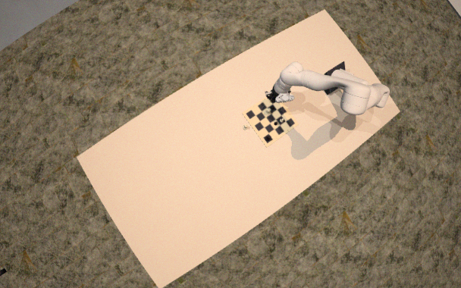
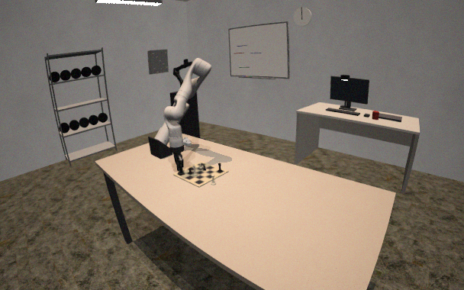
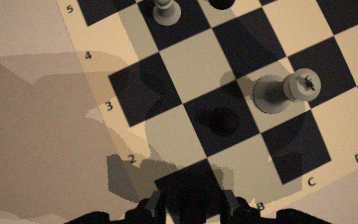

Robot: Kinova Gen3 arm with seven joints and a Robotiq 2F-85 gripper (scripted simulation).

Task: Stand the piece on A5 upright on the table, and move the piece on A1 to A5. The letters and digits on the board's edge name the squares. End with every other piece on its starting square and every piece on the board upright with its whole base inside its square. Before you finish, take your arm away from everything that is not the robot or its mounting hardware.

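My hand is 12 cm to the right of the white pawn, 4 cm short of it and 1 cm above it. The rest, counted from my hand: chessboard (8 cm to the left, 8 cm ahead, 3 cm below).
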